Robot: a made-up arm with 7 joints.
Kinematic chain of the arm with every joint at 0, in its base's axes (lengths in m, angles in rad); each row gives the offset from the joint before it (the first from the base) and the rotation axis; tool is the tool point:
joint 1: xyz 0 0.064 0 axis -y
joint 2: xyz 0 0.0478 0 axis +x
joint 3: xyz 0 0 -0.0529 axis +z
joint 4: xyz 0 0 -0.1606 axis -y
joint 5: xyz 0 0 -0.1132 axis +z
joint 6: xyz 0 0 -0.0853 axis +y
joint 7: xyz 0 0 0 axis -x
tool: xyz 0 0 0
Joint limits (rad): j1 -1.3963..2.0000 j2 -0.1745..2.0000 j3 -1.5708..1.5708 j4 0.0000..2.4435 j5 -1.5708..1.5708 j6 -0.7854..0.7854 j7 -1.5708..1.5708
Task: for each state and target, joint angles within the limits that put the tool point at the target. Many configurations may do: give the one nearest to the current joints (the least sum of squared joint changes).
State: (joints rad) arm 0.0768 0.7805 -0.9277 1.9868 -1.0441 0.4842 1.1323
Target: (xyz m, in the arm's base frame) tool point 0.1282 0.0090 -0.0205
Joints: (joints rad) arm 0.6306 0.1243 -0.8922 2.3173 -1.0441 0.4842 1.1323
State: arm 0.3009 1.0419 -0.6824 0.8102 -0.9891 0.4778 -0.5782
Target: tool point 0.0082 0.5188 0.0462
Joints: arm 0.5192 1.7300 -0.7668 0.2118 -0.9891 0.4778 -0.5782
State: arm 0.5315 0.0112 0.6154 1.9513 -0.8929 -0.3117 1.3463
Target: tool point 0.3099 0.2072 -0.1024
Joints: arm 0.7435 0.0013 0.5392 1.2009 -0.8929 -0.3117 1.3463
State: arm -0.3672 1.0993 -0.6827 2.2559 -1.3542 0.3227 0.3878
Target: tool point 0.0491 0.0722 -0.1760
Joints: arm -0.3195 0.6536 -0.8816 2.2022 -1.3542 0.3227 0.3878
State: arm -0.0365 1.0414 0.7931 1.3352 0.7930 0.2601 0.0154
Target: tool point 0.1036 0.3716 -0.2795
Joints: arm 0.0652 0.5691 0.6514 0.5699 0.7930 0.2601 0.0154
